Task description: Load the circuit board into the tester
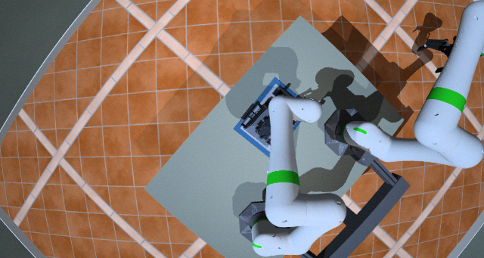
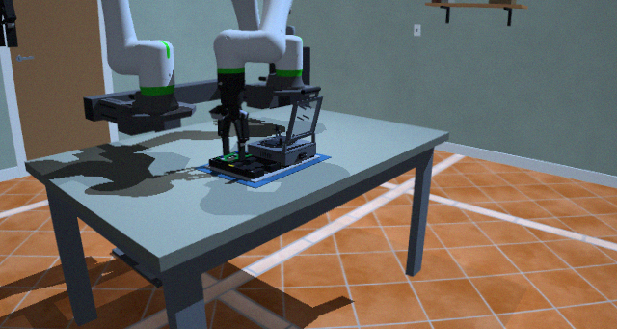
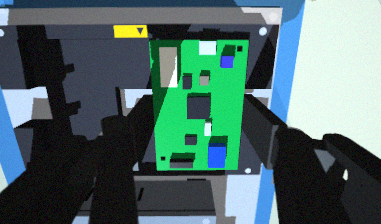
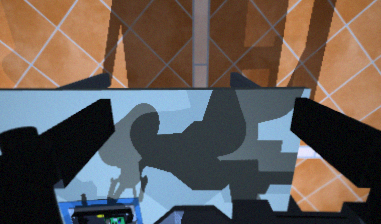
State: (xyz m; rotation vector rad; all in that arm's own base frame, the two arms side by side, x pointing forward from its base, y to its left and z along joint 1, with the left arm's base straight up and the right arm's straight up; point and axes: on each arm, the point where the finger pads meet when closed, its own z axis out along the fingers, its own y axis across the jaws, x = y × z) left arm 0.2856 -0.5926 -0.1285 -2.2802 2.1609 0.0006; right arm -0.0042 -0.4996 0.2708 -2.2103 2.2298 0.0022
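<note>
Now: left hand 5 cm short of the black tray and 4 cm above it. Round my left hand: clear lid: 18 cm to the left, 17 cm ahead, 13 cm above; green circuit board: 2 cm below.
</note>
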